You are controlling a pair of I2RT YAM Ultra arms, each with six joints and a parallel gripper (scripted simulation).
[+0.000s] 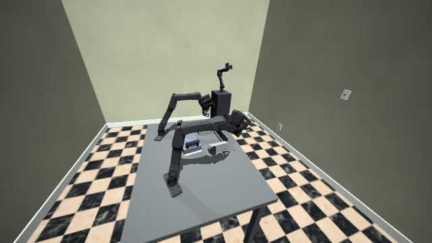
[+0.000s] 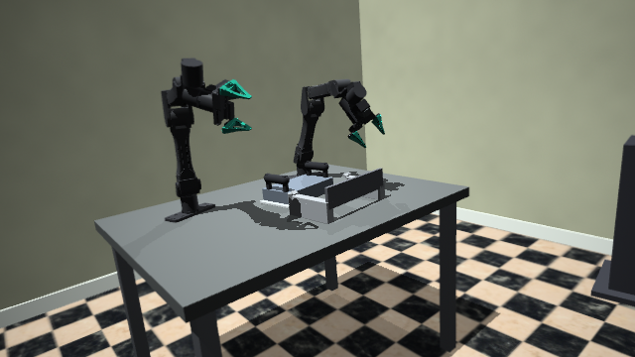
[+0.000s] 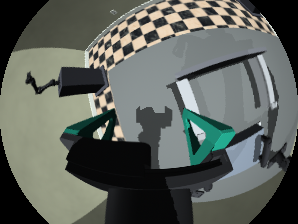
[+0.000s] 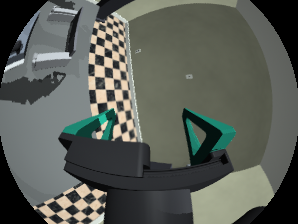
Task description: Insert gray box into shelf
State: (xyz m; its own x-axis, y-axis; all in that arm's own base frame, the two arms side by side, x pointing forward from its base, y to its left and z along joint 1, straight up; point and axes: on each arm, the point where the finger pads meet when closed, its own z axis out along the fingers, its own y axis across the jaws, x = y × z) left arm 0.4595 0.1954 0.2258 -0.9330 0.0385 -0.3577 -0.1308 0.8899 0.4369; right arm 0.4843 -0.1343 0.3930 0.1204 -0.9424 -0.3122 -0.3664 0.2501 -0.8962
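Right now the gray box is 440 mm to the left of my right hand, 340 mm below it and 280 mm behind it. Round my right hand: dark back plate 410 mm to the left, 310 mm below, 40 mm ahead.
Right now the gray box is 270 mm behind my left hand, 170 mm to the right of it and 170 mm below it. From my left hand the other things lie so: dark back plate (200 mm to the right, 140 mm below, 50 mm ahead).
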